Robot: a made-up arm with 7 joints.
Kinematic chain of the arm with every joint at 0, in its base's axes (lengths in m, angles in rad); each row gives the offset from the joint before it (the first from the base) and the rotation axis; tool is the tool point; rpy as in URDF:
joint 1: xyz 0 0 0 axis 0.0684 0.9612 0.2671
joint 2: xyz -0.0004 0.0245 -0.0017 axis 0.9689 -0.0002 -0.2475
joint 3: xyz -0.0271 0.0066 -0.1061 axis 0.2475 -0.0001 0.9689
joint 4: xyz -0.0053 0 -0.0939 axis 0.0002 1 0
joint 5: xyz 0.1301 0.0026 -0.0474 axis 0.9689 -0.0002 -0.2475
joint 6: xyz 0.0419 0 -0.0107 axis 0.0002 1 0
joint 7: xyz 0.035 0 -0.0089 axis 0.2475 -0.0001 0.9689
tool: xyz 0 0 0 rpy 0 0.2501 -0.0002
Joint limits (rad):
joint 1: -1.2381..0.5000
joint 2: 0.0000..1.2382
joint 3: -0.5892..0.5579
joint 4: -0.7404..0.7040
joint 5: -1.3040..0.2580
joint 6: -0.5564..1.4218
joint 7: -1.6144..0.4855
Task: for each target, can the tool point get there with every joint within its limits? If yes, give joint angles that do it. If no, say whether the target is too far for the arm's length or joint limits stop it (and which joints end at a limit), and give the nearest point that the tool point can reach.
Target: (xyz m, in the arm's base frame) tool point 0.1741 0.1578 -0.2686
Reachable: yes | joints -0.0376 0.5834 -0.1232 0.2347 -1.1352 -0.2658 -1.1168
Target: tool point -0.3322 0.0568 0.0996
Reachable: no: joint limits stop it (at a limit: joint 1, joint 2, joint 3, joint 4, joint 6) | nearest point 0.0428 0.0913 0.1755 | short by 0.384 m
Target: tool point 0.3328 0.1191 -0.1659
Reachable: yes | joints -0.7886 0.2171 0.4451 0.4513 -0.3018 0.4487 -0.9118
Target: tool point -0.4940 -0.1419 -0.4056
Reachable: no: too far | nearest point -0.1588 -0.0478 -0.3393 | short by 0.354 m
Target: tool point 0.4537 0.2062 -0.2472
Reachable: no: too far | nearest point 0.3355 0.1575 -0.1812 | short by 0.144 m
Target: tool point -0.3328 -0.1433 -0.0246
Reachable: no: joint limits stop it (at a limit: joint 1, joint 2, joint 3, joint 4, joint 6) | nearest point -0.1471 -0.0697 -0.3297 | short by 0.365 m
